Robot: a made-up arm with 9 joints. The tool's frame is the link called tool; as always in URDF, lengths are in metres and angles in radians.
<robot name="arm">
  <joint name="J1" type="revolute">
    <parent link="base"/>
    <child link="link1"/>
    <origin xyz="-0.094 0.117 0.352"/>
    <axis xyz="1 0 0"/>
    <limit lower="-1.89" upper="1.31"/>
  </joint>
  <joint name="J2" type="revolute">
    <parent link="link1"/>
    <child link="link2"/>
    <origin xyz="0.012 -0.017 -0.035"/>
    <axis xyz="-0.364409 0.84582 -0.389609"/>
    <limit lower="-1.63" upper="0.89"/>
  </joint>
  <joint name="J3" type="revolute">
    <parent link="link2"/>
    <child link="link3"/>
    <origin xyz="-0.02 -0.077 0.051"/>
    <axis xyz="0 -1 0"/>
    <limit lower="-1" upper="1.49"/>
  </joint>
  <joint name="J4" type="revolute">
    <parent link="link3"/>
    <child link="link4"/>
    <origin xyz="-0.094 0 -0.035"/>
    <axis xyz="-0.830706 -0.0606 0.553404"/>
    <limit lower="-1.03" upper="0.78"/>
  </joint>
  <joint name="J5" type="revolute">
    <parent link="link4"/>
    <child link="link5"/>
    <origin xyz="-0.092 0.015 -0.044"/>
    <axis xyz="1 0 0"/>
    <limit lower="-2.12" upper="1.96"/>
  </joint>
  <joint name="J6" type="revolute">
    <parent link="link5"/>
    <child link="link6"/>
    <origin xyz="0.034 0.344 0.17"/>
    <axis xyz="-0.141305 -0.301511 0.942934"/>
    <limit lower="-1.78" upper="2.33"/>
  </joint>
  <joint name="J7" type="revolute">
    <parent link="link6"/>
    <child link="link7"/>
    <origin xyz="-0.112 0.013 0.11"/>
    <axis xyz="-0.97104 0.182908 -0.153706"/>
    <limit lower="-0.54" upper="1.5"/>
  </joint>
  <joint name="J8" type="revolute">
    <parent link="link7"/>
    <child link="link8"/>
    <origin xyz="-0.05 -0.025 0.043"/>
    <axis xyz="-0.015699 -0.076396 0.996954"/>
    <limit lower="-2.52" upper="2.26"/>
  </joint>
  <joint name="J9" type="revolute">
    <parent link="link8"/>
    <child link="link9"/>
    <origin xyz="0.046 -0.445 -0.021"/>
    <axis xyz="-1 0 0"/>
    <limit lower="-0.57" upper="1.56"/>
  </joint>
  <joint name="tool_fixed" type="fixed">
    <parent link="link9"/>
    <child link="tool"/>
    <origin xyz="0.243 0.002 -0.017" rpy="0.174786 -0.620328 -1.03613"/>
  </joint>
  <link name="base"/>
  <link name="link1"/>
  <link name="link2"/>
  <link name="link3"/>
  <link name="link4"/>
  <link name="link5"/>
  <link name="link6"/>
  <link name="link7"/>
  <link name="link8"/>
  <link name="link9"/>
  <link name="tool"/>
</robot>
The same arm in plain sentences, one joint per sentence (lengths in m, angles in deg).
The arm has nine revolute joints in a row. What follows holds with every joint at zero, and every direction is one of the base frame's. Joint 1 lies 0.094 m along -x and 0.117 m along +y and 0.352 m along +z from the base frame's origin and rotates about +x, from -108.29 to 75.06 deg. Joint 2 lies 0.012 m along +x and 0.017 m along -y and 0.035 m along -z from joint 1 and rotates about the direction (-0.364409, 0.84582, -0.389609), from -93.39 to 50.99 deg. Joint 3 lies 0.02 m along -x and 0.077 m along -y and 0.051 m along +z from joint 2 and rotates about -y, from -57.3 to 85.37 deg. Joint 4 lies 0.094 m along -x and 0.035 m along -z from joint 3 and rotates about the direction (-0.830706, -0.0606, 0.553404), from -59.01 to 44.69 deg. Joint 5 lies 0.092 m along -x and 0.015 m along +y and 0.044 m along -z from joint 4 and rotates about +x, from -121.47 to 112.3 deg. Joint 6 lies 0.034 m along +x and 0.344 m along +y and 0.17 m along +z from joint 5 and rotates about the direction (-0.141305, -0.301511, 0.942934), from -101.99 to 133.5 deg. Joint 7 lies 0.112 m along -x and 0.013 m along +y and 0.11 m along +z from joint 6 and rotates about the direction (-0.97104, 0.182908, -0.153706), from -30.94 to 85.94 deg. Joint 8 lies 0.05 m along -x and 0.025 m along -y and 0.043 m along +z from joint 7 and rotates about the direction (-0.015699, -0.076396, 0.996954), from -144.39 to 129.49 deg. Joint 9 lies 0.046 m along +x and 0.445 m along -y and 0.021 m along -z from joint 8 and rotates about -x, from -32.66 to 89.38 deg. The tool frame, which is the frame that the pose is given for, lies 0.243 m along +x and 0.002 m along +y and 0.017 m along -z from joint 9; its axes are the base frame's turned by roll 10.01, pitch -35.54 and yaw -59.37 deg (as in URDF: about the fixed x, then y, then z).
